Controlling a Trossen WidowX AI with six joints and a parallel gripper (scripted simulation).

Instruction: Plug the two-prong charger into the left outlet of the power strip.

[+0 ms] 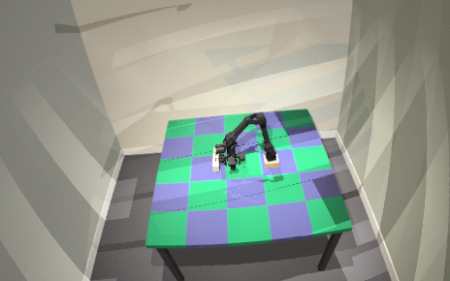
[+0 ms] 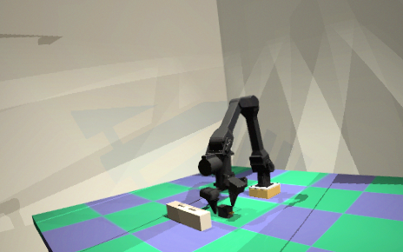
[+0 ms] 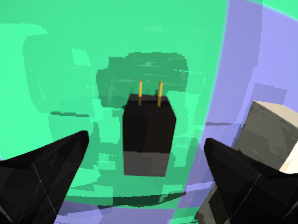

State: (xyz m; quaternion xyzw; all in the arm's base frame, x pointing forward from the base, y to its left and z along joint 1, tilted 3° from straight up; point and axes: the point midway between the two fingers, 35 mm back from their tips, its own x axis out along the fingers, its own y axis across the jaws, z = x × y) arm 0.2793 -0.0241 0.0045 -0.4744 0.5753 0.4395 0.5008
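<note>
The black two-prong charger lies 2 cm to the left of my gripper tip.
</note>
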